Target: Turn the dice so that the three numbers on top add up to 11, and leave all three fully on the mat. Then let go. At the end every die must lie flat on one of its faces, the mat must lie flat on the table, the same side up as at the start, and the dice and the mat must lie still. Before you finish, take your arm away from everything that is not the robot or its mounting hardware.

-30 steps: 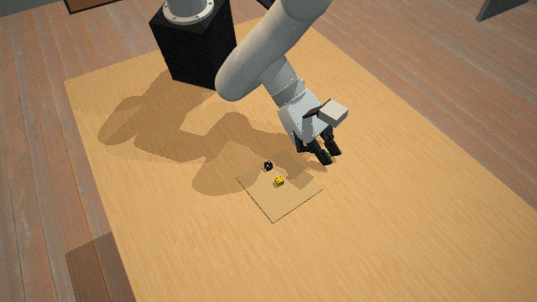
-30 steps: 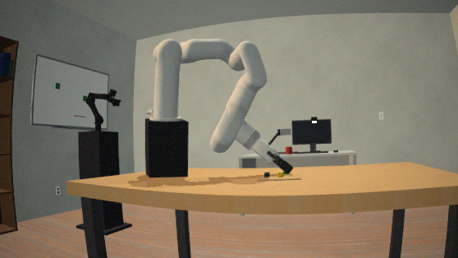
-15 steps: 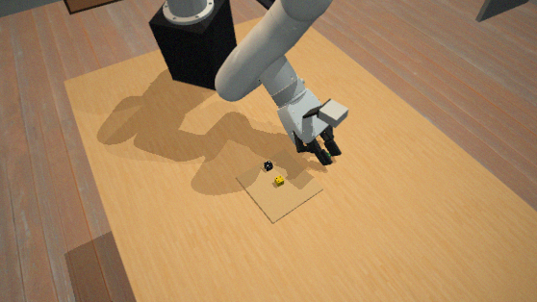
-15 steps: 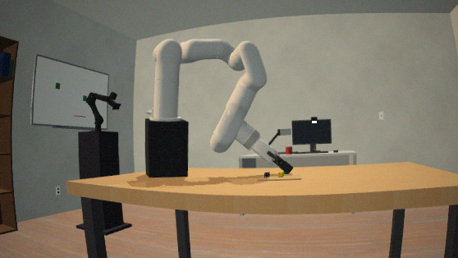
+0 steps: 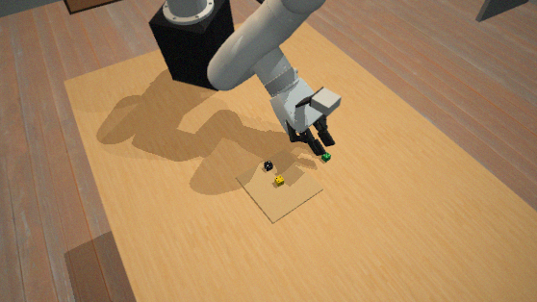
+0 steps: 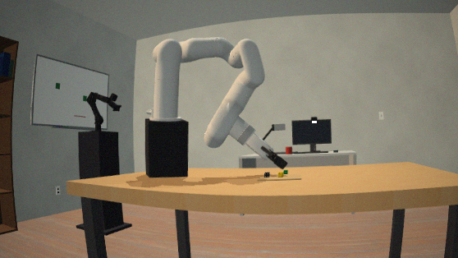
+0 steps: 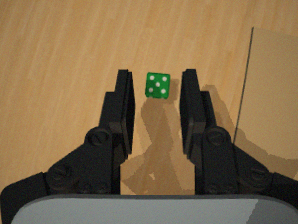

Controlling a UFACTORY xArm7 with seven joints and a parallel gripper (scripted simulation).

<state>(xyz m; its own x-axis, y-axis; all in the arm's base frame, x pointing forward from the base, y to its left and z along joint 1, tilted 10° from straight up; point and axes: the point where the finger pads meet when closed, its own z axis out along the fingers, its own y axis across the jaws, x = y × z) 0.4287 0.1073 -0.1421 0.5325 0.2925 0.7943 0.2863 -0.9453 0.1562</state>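
Right now my hand is 2 cm short of the green die, 1 cm to the right of it and 4 cm above it. From my hand the other things lie so: black die 3 cm behind, 13 cm to the right, 3 cm below; then yellow die 2 cm ahead, 13 cm to the right, 3 cm below; then tan mat 2 cm ahead, 13 cm to the right, 4 cm below.
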